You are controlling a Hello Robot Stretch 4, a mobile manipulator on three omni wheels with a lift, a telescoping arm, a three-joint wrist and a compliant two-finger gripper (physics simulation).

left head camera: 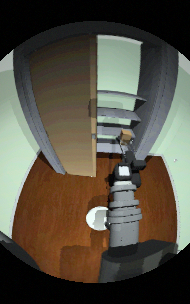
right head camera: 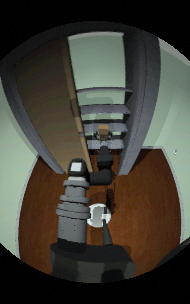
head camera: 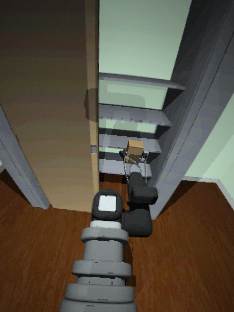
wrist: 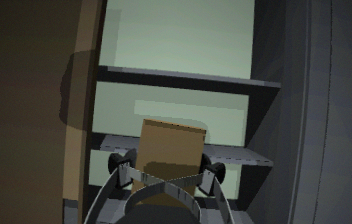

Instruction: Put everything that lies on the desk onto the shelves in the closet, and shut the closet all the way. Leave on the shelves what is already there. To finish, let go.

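Note:
Wrist view: tan box (wrist: 167, 150), my gripper (wrist: 167, 164). Head camera: grey closet frame (head camera: 190, 111).

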